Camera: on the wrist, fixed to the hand. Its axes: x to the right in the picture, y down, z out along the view.
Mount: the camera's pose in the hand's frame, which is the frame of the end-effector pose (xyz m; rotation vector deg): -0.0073 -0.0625 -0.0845 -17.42 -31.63 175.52
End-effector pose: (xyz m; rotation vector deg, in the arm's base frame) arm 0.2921 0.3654 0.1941 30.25 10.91 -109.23
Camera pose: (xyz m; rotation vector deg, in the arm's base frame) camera 0.2601 0.4275 0.1152 -13.96 -28.68 60.52
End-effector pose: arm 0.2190 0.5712 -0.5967 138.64 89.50 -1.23
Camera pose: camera 0.1490 0.6079 -0.5270 83.77 -134.79 5.31
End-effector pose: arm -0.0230 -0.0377 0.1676 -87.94 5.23 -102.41
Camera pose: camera -0.1274 -0.0240 0.1704 -17.01 77.23 62.67
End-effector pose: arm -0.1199 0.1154 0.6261 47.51 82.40 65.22
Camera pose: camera -0.1955 0.0725 0.5666 -94.10 71.78 -78.84
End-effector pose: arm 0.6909 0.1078 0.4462 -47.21 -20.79 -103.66
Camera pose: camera 0.6048 0.0867 0.3893 -43.23 40.69 72.05
